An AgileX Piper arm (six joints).
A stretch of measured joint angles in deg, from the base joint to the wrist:
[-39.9 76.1 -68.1 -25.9 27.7 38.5]
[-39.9 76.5 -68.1 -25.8 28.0 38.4]
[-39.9 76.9 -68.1 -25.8 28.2 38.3]
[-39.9 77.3 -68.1 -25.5 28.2 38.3]
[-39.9 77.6 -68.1 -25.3 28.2 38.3]
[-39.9 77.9 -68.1 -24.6 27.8 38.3]
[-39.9 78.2 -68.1 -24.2 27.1 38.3]
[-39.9 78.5 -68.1 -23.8 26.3 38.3]
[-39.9 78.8 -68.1 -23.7 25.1 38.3]
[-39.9 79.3 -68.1 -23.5 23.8 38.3]
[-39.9 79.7 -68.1 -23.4 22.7 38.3]
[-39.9 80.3 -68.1 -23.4 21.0 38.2]
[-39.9 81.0 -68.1 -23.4 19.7 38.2]
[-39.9 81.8 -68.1 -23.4 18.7 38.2]
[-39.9 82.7 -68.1 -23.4 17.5 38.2]
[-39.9 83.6 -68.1 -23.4 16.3 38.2]
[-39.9 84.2 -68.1 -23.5 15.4 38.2]
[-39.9 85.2 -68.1 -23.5 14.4 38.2]
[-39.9 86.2 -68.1 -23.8 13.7 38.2]
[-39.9 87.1 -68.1 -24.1 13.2 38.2]
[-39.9 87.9 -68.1 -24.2 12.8 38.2]
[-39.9 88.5 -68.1 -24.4 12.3 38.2]
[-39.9 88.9 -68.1 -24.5 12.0 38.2]
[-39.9 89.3 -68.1 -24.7 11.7 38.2]
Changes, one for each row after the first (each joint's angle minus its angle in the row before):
[0.0 0.4 0.0 0.1 0.3 -0.1]
[0.0 0.4 0.0 0.0 0.2 -0.1]
[0.0 0.4 0.0 0.3 0.0 0.0]
[0.0 0.3 0.0 0.2 0.0 0.0]
[0.0 0.3 0.0 0.7 -0.4 0.0]
[0.0 0.3 0.0 0.4 -0.7 0.0]
[0.0 0.3 0.0 0.4 -0.8 0.0]
[0.0 0.3 0.0 0.1 -1.2 0.0]
[0.0 0.5 0.0 0.2 -1.3 0.0]
[0.0 0.4 0.0 0.1 -1.1 0.0]
[0.0 0.6 0.0 0.0 -1.7 -0.1]
[0.0 0.7 0.0 0.0 -1.3 0.0]
[0.0 0.8 0.0 0.0 -1.0 0.0]
[0.0 0.9 0.0 0.0 -1.2 0.0]
[0.0 0.9 0.0 0.0 -1.2 0.0]
[0.0 0.6 0.0 -0.1 -0.9 0.0]
[0.0 1.0 0.0 0.0 -1.0 0.0]
[0.0 1.0 0.0 -0.3 -0.7 0.0]
[0.0 0.9 0.0 -0.3 -0.5 0.0]
[0.0 0.8 0.0 -0.1 -0.4 0.0]
[0.0 0.6 0.0 -0.2 -0.5 0.0]
[0.0 0.4 0.0 -0.1 -0.3 0.0]
[0.0 0.4 0.0 -0.2 -0.3 0.0]

